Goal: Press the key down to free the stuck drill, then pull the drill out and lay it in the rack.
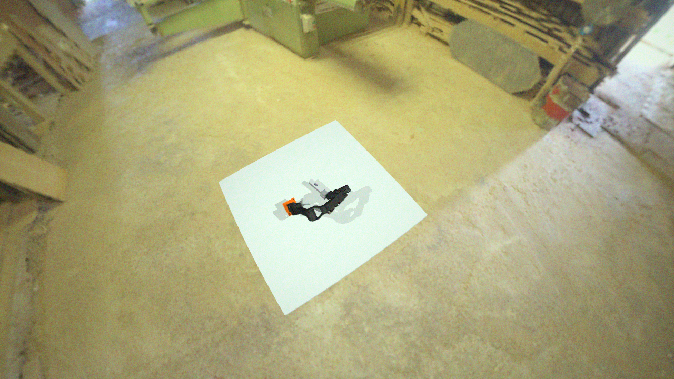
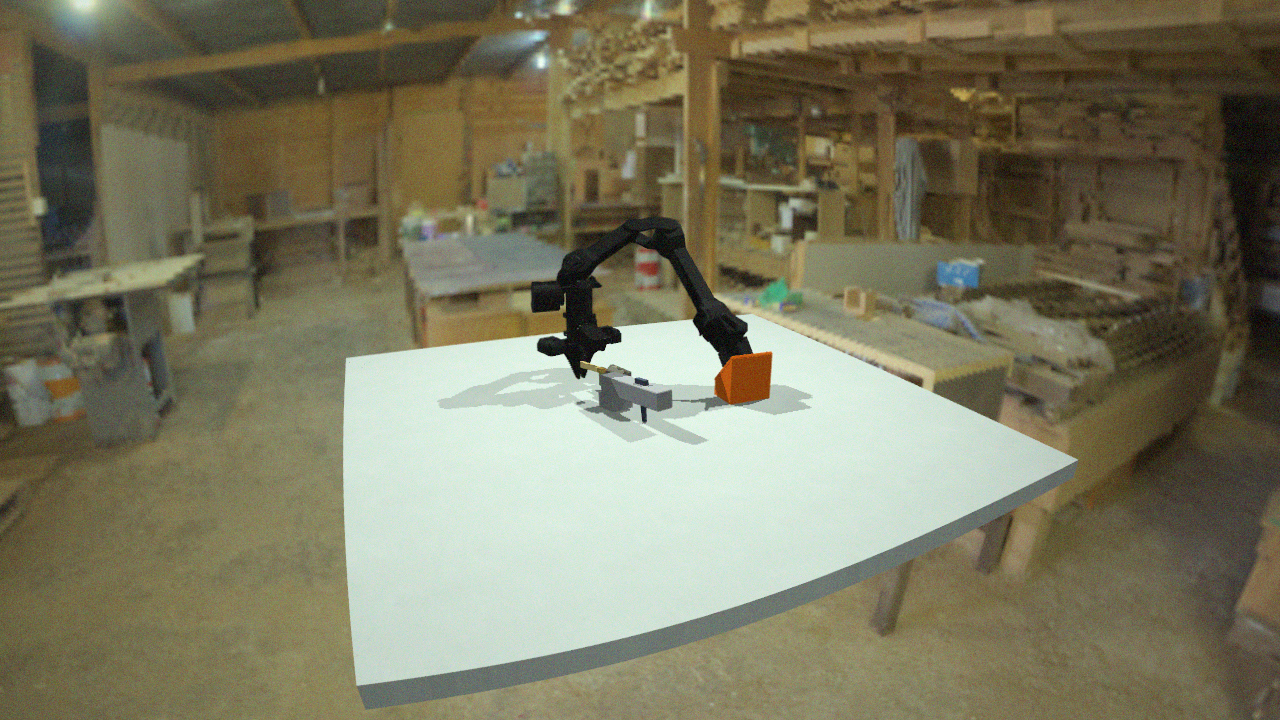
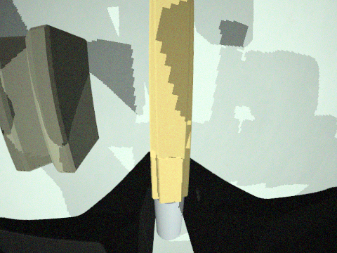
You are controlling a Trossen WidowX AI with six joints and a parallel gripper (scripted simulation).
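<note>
The drill lies 4 cm to the left of my gripper tip, 4 cm above it and 1 cm behind it. From my gripper tip the other things lie so: grey block: 19 cm to the left, 6 cm behind, 2 cm above; dark blue key: 22 cm to the left, 7 cm behind, 3 cm above; tan stepped rack: 7 cm behind, 1 cm to the left.
</note>
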